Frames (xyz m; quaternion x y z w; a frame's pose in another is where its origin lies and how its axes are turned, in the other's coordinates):
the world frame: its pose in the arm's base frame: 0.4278 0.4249 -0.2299 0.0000 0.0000 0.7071 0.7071
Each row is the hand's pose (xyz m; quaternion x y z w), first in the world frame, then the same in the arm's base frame.
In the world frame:
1: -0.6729 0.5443 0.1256 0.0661 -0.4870 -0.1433 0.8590
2: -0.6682 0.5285 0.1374 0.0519 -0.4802 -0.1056 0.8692
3: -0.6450 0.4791 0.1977 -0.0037 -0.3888 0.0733 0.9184
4: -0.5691 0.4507 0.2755 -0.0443 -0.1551 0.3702 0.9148
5: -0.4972 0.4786 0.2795 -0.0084 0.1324 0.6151 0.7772
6: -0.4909 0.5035 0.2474 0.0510 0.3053 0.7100 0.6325
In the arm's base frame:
1: -0.1165 -0.2480 -0.1043 0.3911 -0.2976 0.5061 0.7087
2: -0.1007 -0.2433 -0.0925 0.3763 -0.3029 0.5400 0.6893
3: -0.0513 -0.2201 -0.0322 0.2723 -0.2775 0.7012 0.5976
4: -0.0229 -0.1442 0.0456 0.0784 -0.1410 0.9087 0.3851
5: -0.0508 -0.0723 0.0496 -0.0996 0.0877 0.9845 0.1146
6: -0.0757 -0.0660 0.0175 0.1798 -0.2519 -0.9493 0.0548

